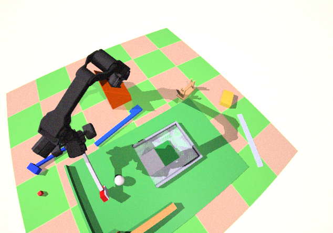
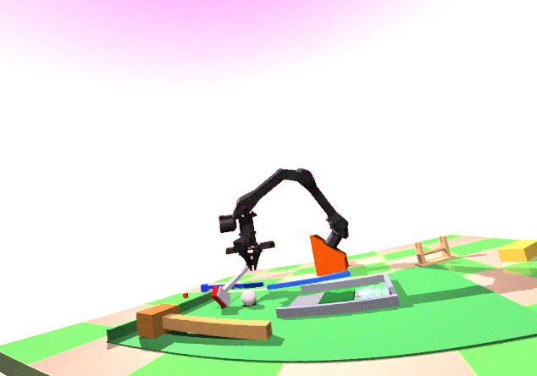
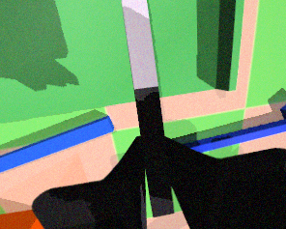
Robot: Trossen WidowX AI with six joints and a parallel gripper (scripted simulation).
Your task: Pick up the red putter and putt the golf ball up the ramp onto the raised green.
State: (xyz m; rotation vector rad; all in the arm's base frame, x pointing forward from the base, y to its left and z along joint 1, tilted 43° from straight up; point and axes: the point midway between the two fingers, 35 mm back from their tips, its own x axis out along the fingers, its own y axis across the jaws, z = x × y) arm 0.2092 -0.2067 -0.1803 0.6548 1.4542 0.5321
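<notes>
Now: gripper tip 120 mm short of the red putter. The rest, counted from my gripper tip: tiny red cube 270 mm to the right, 60 mm below, 60 mm ahead; then white golf ball 210 mm ahead, 70 mm to the left, 50 mm below; then yellow block 780 mm to the left, 180 mm ahead, 60 mm below.
</notes>
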